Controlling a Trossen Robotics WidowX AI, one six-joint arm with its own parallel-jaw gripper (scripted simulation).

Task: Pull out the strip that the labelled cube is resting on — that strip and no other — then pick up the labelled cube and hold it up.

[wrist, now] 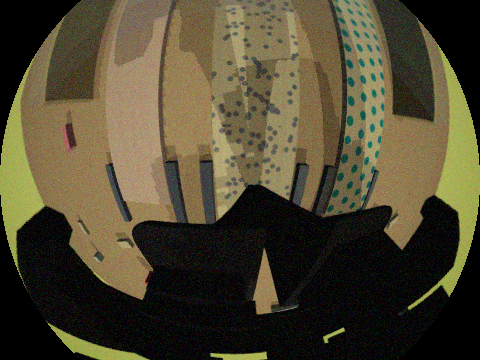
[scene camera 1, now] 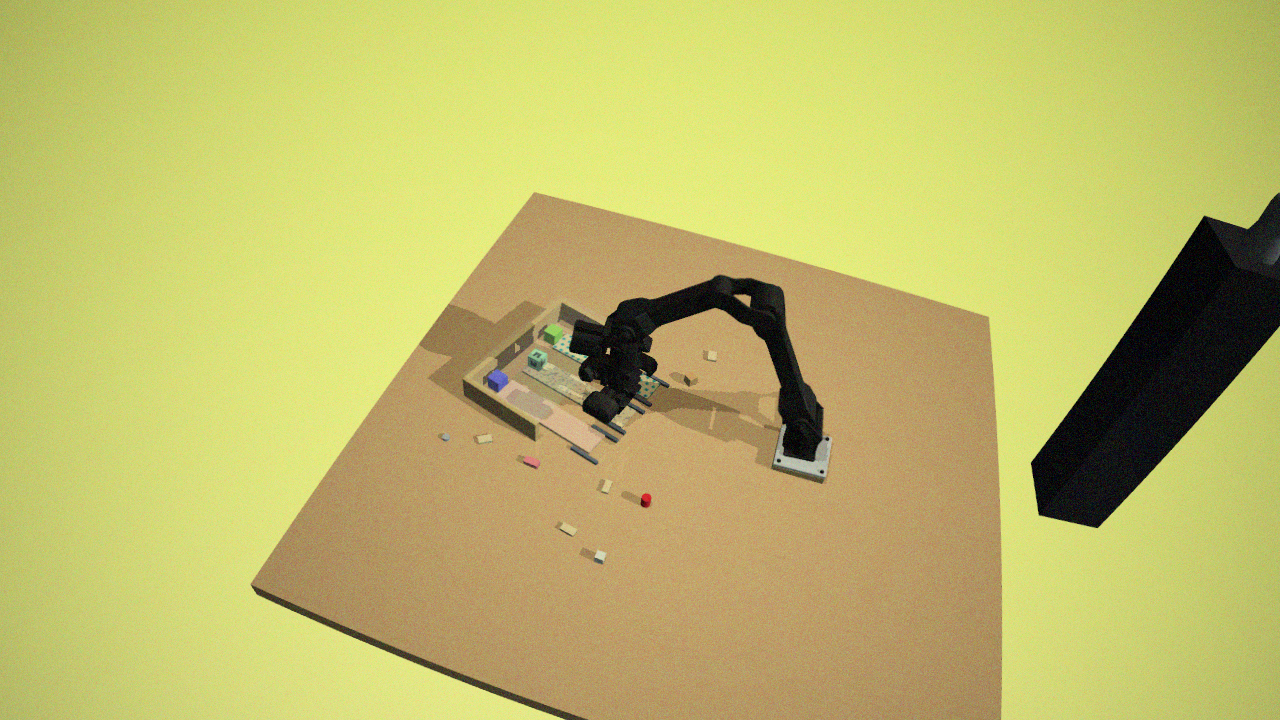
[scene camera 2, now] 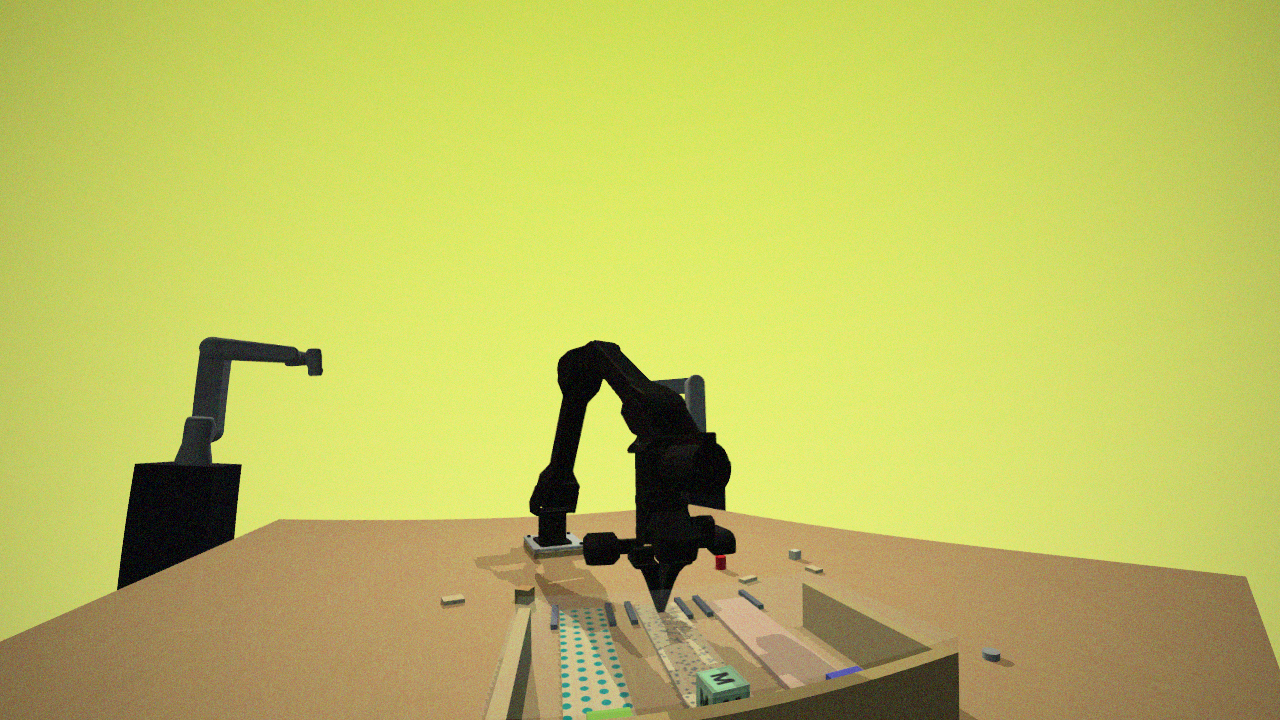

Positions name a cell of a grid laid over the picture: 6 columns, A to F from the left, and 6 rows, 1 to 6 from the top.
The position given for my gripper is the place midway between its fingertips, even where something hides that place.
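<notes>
Speckled strip (wrist: D2) visible. My gripper (scene camera 1: C4), in wrist view too (wrist: D4).
</notes>
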